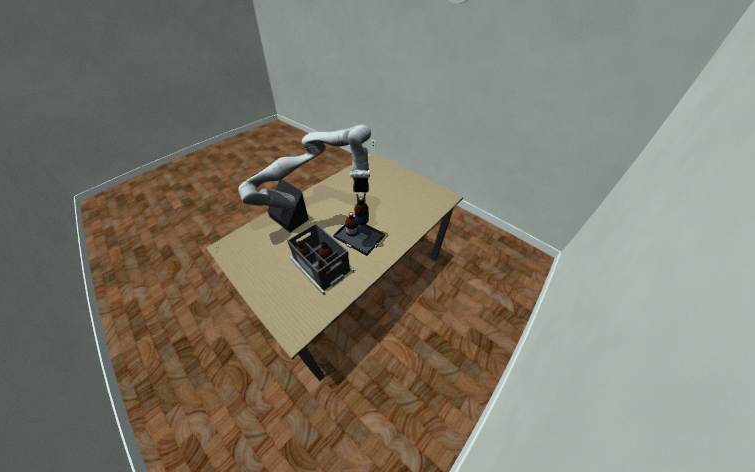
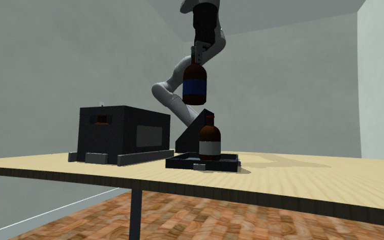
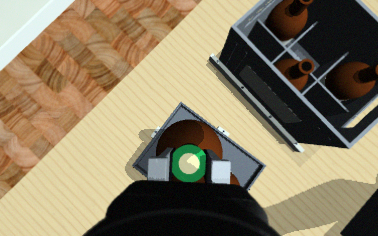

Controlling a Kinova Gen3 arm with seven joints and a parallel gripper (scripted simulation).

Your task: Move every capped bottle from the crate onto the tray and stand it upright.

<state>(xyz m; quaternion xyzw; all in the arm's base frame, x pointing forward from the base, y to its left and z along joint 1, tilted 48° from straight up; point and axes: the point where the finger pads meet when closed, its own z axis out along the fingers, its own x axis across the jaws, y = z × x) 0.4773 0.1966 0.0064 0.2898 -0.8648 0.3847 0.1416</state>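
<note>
My gripper is now 60 mm above the green-capped bottle. The rest, counted from my hand: black tray 310 mm below, 50 mm behind, 30 mm to the left; dark crate 270 mm to the right, 240 mm below, 70 mm behind.
</note>
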